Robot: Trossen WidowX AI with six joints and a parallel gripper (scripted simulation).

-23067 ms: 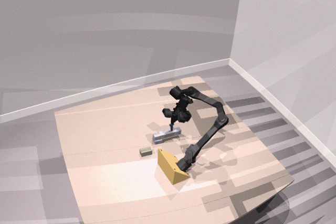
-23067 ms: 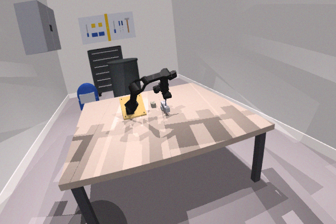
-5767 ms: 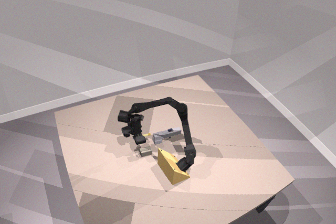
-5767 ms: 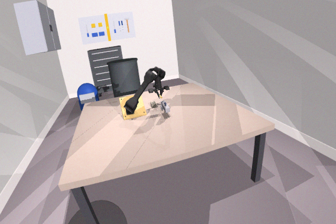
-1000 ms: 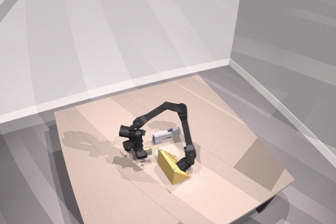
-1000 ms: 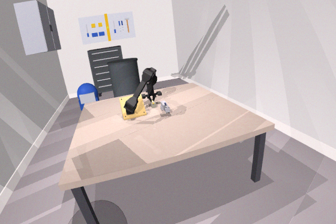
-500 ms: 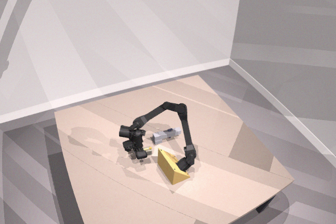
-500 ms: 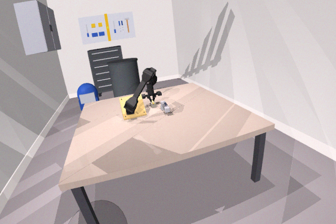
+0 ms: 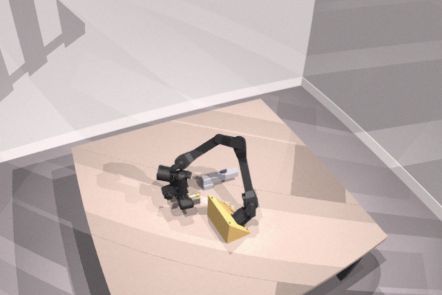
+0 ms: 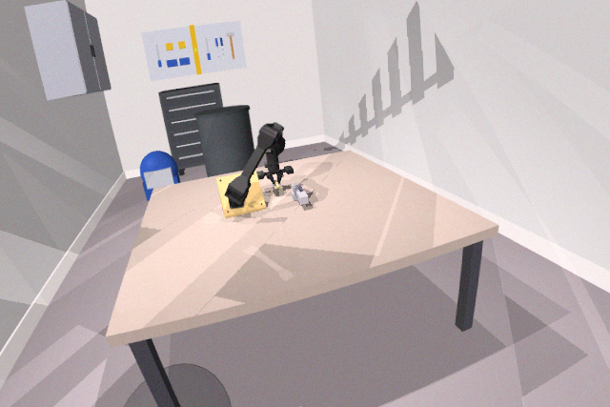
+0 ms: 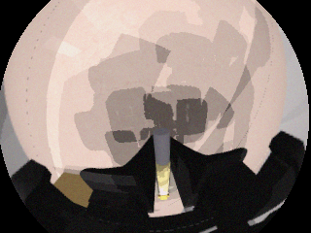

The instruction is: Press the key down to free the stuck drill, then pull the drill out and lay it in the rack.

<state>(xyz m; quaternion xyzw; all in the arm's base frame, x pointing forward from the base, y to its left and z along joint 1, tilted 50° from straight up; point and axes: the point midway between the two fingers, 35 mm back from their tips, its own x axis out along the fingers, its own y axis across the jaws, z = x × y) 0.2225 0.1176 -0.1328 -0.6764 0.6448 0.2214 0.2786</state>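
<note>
My gripper tip is now 4 cm to the left of the drill and 3 cm below it. From my gripper tip the other things lie so: light grey fixture block (6 cm ahead, 22 cm to the right, 3 cm above); rack (5 cm to the right, 1 cm above); blue key (6 cm ahead, 25 cm to the right, 4 cm above).
</note>
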